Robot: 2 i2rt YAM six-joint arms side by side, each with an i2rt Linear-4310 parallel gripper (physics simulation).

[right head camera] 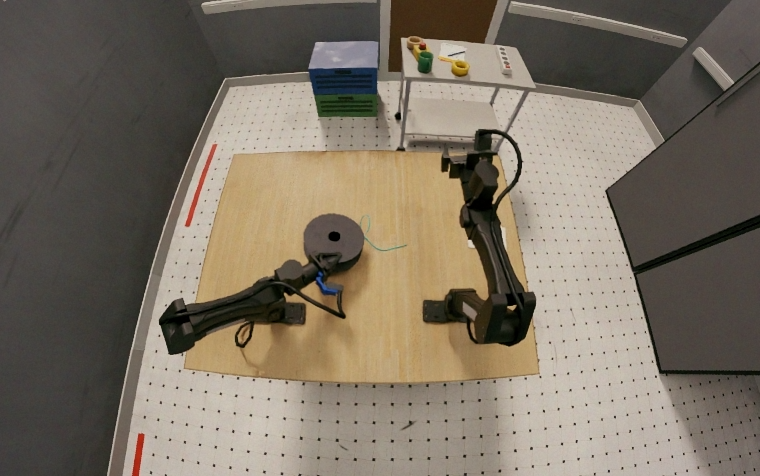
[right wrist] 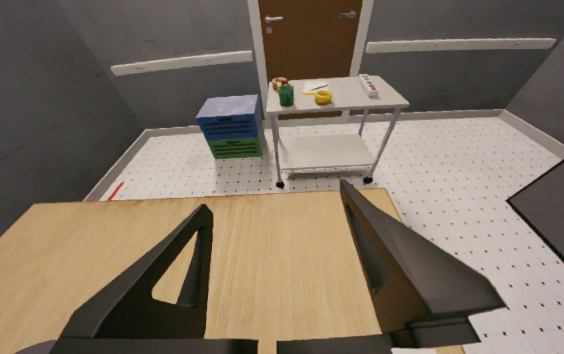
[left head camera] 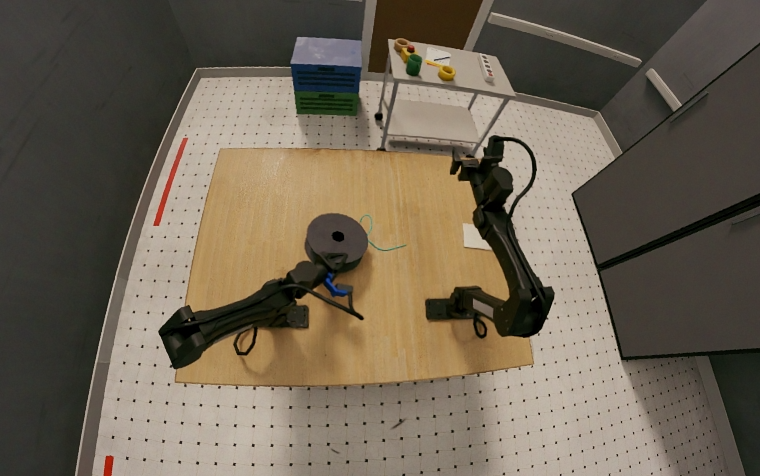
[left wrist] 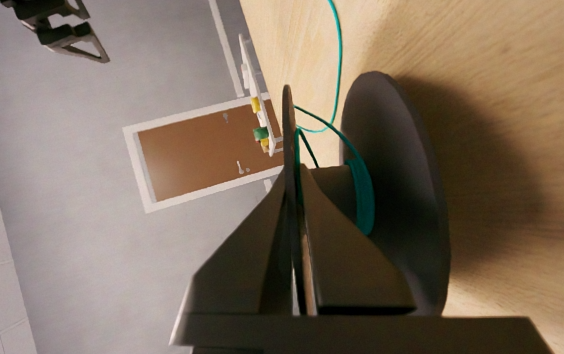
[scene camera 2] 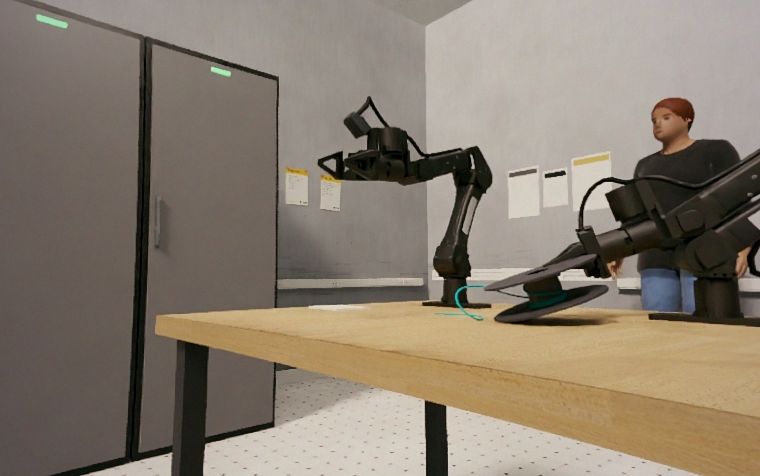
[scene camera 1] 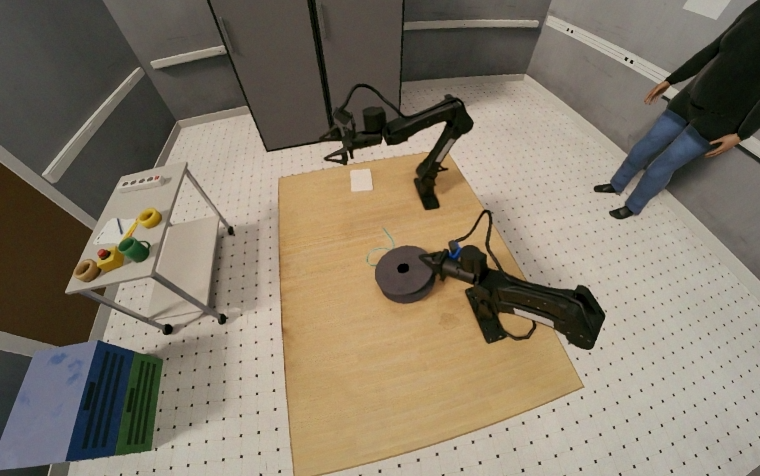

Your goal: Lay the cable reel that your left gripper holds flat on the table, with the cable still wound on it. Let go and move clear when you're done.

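Where they show: left gripper, fingertip midpoint: (right head camera: 340,254) (left head camera: 346,254) (left wrist: 295,171) (scene camera 2: 544,268) (scene camera 1: 419,256); right gripper, fingertip midpoint: (right head camera: 461,143) (right wrist: 270,197) (left head camera: 468,147) (left wrist: 96,40) (scene camera 2: 330,162) (scene camera 1: 321,148); left arm's base, link origin: (right head camera: 276,312) (left head camera: 277,316) (scene camera 2: 718,322) (scene camera 1: 484,313); right arm's base, link origin: (right head camera: 452,311) (left head camera: 453,309) (scene camera 2: 455,306) (scene camera 1: 426,193).
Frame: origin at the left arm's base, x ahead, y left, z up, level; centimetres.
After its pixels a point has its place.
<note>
The dark grey cable reel (left head camera: 322,229) {x 26.2, y -14.4, z 9.4 cm} (right head camera: 319,229) {x 26.3, y -14.3, z 9.4 cm} (scene camera 1: 389,274) {x 29.0, y -18.9, z 7.7 cm} (scene camera 2: 583,297) {x 24.6, y -10.9, z 4.6 cm} (left wrist: 400,150) {x 15.1, y -21.4, z 4.7 cm} is tilted low over the wooden table (left head camera: 252,196) {x 44.0, y 13.6, z 0.0 cm} (scene camera 2: 336,342) {x 67.8, y -20.5, z 0.0 cm}. In scene camera 2, its lower flange is down at the table at the picture's left and raised at the right. My left gripper (scene camera 1: 429,259) {x 17.7, y -22.0, z 9.6 cm} (left wrist: 295,171) {x 17.7, y -22.0, z 9.6 cm} is shut on the upper flange's rim. Teal cable (left wrist: 365,200) {x 19.6, y -18.5, z 4.9 cm} is wound on the hub near the lower flange. A loose teal loop and tail (left head camera: 387,250) {x 22.8, y -36.8, z 0.1 cm} (right head camera: 384,250) {x 22.8, y -36.0, z 0.2 cm} (scene camera 2: 476,317) {x 32.1, y -27.0, z 0.5 cm} run out onto the table. My right gripper (scene camera 1: 324,148) {x 43.1, y -57.4, z 33.2 cm} (right wrist: 270,197) {x 43.1, y -57.4, z 33.2 cm} is open and empty, high above the table's far right part in the head views.
A white card (left head camera: 473,236) {x 28.6, y -71.1, z 0.5 cm} (scene camera 1: 361,179) {x 28.3, y -74.6, z 0.5 cm} lies on the table below my right arm. Beyond the table stand a grey cart (left head camera: 476,84) with small items and stacked blue and green boxes (left head camera: 326,56). A person (scene camera 1: 712,95) stands off the table.
</note>
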